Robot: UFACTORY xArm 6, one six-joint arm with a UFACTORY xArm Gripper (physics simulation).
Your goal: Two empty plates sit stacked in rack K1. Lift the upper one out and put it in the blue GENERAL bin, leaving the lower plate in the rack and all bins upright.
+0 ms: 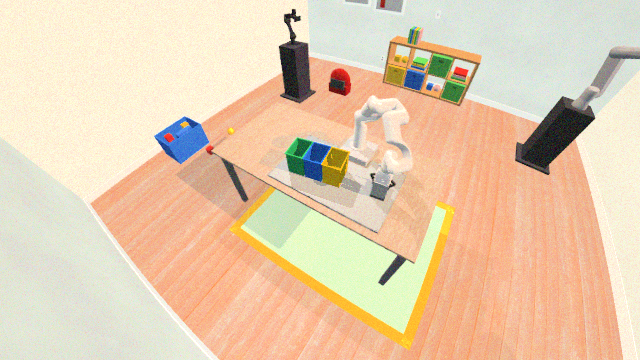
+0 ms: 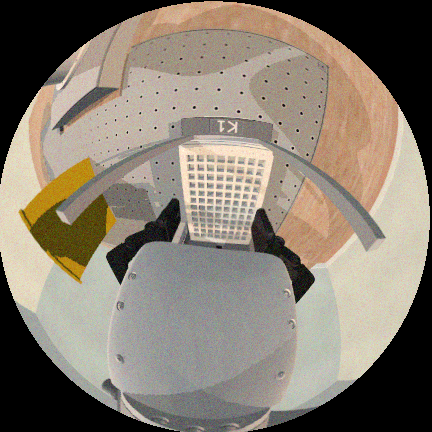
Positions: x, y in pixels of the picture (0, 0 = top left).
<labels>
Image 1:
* yellow bin: 334, 167
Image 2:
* my gripper: 216, 213
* yellow bin: 71, 246
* white plate: 224, 182
</labels>
